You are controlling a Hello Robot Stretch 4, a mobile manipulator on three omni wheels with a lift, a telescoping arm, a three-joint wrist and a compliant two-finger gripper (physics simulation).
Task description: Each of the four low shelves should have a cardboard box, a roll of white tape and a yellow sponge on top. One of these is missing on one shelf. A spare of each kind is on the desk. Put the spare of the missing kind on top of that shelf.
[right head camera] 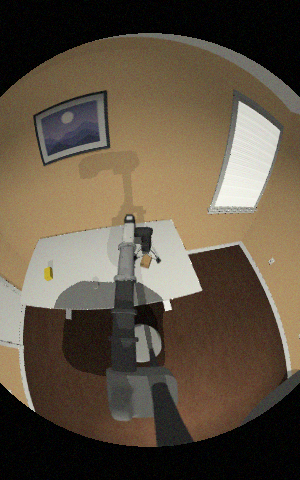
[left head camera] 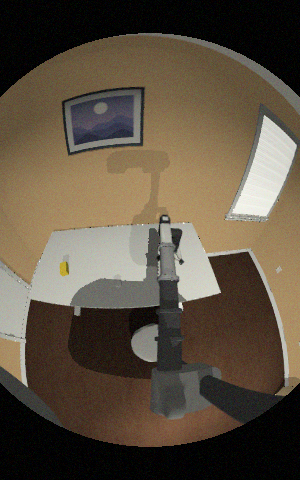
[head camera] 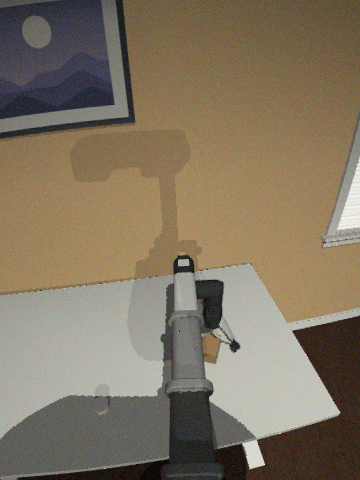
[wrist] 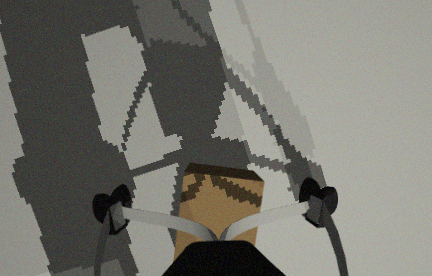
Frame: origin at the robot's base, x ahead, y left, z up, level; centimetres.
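Seen in the pictures: gripper, fingertip midpoint: [right head camera: 146,260] [head camera: 210,347] [wrist: 216,197]; robot's base at its link origin: [right head camera: 140,341] [left head camera: 151,341].
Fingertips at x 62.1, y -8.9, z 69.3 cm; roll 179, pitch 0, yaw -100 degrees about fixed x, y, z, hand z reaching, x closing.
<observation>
Offsets run from my fingertips to a thing's top centre. "spot": to the spot under its first point. Level surfaces: height alone.
The spare cardboard box @[dx -1.5, dy +0.5, dz +5.0 cm] [head camera: 212,349] [right head camera: 146,262] [wrist: 222,202] lies on the white desk @[dz +0.0 cm] [head camera: 280,390] [left head camera: 200,280] [right head camera: 180,275] [wrist: 375,150]. My gripper [right head camera: 147,259] [wrist: 216,197] is open, with its fingertips wide apart to the left and right of the box and a gap on each side. In the wrist view, the gripper body hides the box's near end. The yellow sponge @[dx -15.4, dy +82.8, dz +4.5 cm] [left head camera: 64,269] [right head camera: 48,273] stands near the desk's left end. The white tape roll @[dx -20.6, dy +36.6, dz +2.4 cm] [head camera: 102,405] [left head camera: 118,281] [right head camera: 96,284] lies in shadow near the front edge. The low shelves cannot be made out.
The arm [head camera: 187,350] [left head camera: 168,300] [right head camera: 125,300] reaches over the desk and hides part of it. A round pale disc [left head camera: 145,342] [right head camera: 147,342] shows low in front of the desk. The wall with a framed picture [head camera: 55,65] is behind, and a window @[spot: dx +59.7, dy -102.0, dz +74.2 cm] [left head camera: 265,170] is at the right.
</observation>
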